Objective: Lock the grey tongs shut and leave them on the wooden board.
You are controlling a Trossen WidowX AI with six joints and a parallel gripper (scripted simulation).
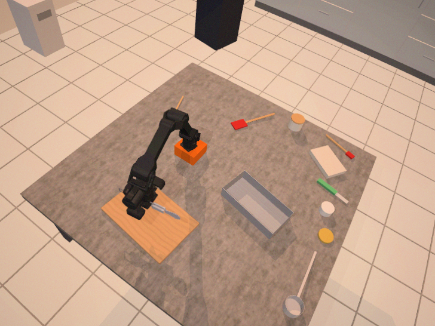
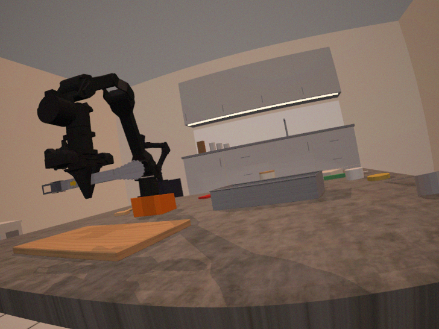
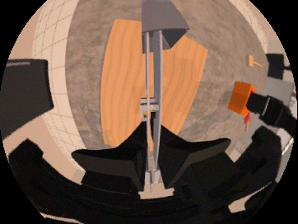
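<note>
Right now the wooden board is 90 mm below my gripper tip. Also, from my gripper tip: grey roasting tin 280 mm ahead, 390 mm to the left, 70 mm below; yellow disc 600 mm ahead, 510 mm to the left, 90 mm below; red spatula 90 mm behind, 790 mm to the left, 90 mm below.
</note>
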